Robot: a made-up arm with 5 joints.
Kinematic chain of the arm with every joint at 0, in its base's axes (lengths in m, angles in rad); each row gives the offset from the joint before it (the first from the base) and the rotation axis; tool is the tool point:
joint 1: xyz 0 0 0.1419 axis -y
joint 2: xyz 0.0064 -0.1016 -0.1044 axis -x
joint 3: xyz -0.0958 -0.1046 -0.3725 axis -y
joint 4: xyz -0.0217 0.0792 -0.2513 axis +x
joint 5: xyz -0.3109 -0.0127 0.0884 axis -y
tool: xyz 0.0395 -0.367 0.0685
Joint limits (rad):
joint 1: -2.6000..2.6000
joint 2: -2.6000..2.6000
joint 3: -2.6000..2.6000
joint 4: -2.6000..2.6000
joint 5: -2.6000..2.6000
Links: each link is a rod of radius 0.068 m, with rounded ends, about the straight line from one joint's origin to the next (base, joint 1, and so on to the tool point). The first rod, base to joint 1, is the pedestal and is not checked.
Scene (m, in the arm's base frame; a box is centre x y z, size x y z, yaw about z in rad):
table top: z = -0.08
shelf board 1: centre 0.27 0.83 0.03 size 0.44 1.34 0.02 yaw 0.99
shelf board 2: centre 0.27 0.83 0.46 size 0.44 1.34 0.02 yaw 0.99
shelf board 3: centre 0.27 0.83 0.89 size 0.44 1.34 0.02 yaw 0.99
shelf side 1: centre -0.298 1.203 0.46 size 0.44 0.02 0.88 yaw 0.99
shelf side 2: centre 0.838 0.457 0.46 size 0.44 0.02 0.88 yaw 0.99
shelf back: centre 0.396 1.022 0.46 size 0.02 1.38 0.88 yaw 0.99
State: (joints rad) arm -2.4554 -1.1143 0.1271 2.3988 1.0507
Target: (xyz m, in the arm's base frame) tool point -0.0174 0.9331 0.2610
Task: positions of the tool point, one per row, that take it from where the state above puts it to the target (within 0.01 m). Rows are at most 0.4 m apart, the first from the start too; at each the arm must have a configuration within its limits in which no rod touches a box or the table.
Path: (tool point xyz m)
1: -0.2592 0.9144 0.6663
2: -0.5180 0.8258 0.5863
3: -0.7130 0.6473 0.4877
4: -0.8171 0.4110 0.3852
5: -0.8210 0.1557 0.2940
6: -0.7635 0.4868 0.3062
7: -0.5429 0.7810 0.2481
8: -0.1951 0.9470 0.1763
9: 0.1962 0.9394 0.1566
10: 0.0686 0.9495 0.1977
11: -0.0174 0.9331 0.2610

